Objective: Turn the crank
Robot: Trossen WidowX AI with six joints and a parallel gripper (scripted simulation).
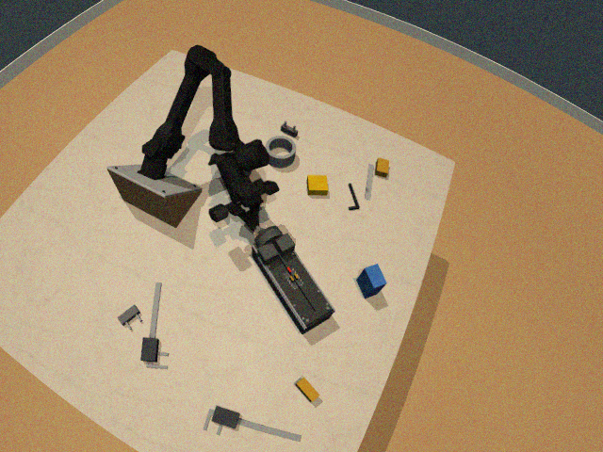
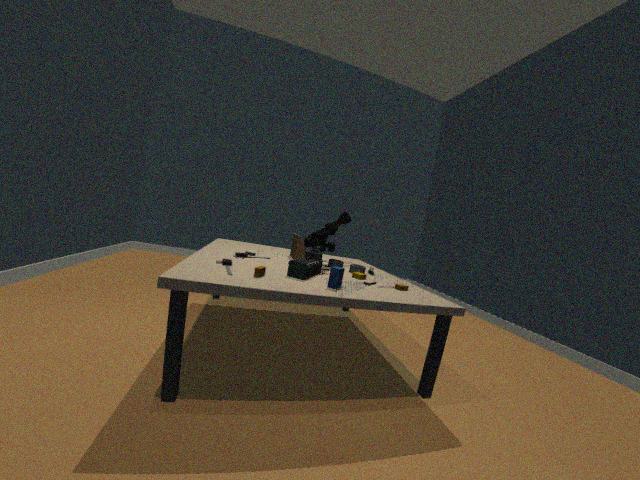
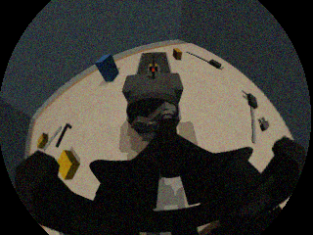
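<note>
My gripper tip is now 12 cm short of the red pointer, 7 cm to the left of it and 1 cm above it. Also, from my gripper tip: yellow block (26 cm to the left, 9 cm ahead, 7 cm below); then blue cube (34 cm ahead, 4 cm below); then crank handle (3 cm above, 1 cm to the left, 1 cm behind).
</note>
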